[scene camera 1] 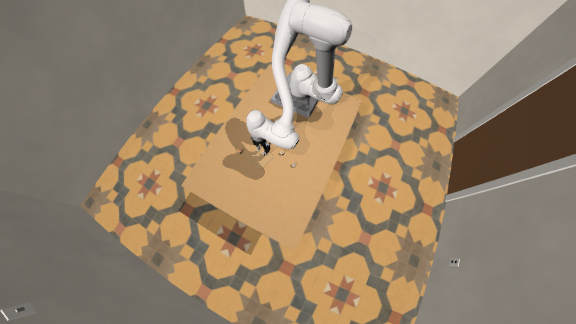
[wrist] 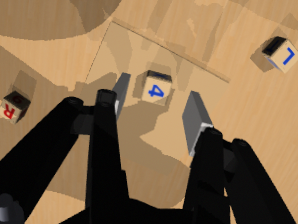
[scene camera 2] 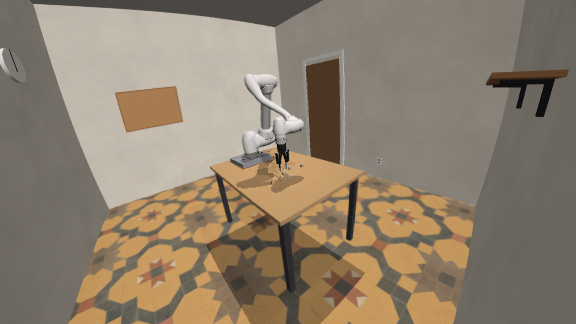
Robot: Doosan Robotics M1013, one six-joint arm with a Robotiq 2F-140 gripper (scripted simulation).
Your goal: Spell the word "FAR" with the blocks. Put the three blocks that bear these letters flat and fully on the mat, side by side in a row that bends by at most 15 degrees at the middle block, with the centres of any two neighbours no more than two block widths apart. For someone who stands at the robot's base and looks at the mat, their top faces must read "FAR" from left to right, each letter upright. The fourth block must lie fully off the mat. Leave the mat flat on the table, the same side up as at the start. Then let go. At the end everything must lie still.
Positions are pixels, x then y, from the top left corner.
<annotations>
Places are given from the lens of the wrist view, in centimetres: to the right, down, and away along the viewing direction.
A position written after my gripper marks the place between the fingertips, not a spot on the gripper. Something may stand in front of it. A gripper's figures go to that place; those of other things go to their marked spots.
my gripper (wrist: 157, 95): 1, -2, 22
tan mat (wrist: 152, 135): 1, 3, 28
</annotations>
